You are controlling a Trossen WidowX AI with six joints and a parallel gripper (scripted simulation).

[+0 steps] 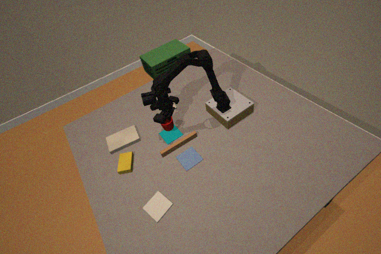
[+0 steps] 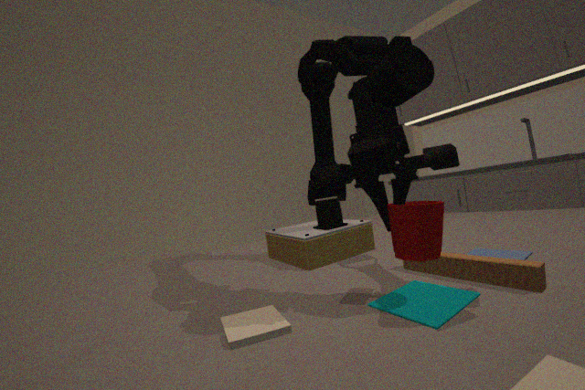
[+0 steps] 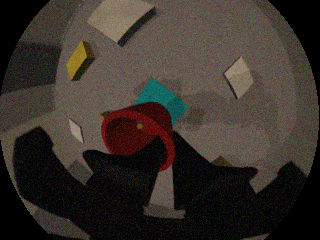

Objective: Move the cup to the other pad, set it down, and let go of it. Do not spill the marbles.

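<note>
My gripper tip is 3 cm short of the marble, 3 cm to the right of it and 2 cm above it. Round my gripper tip: wooden bar: 3 cm ahead, 12 cm to the left, 9 cm below; then red cup: 3 cm ahead, 1 cm to the left; then teal pad: 3 cm ahead, 2 cm to the left, 11 cm below.
</note>
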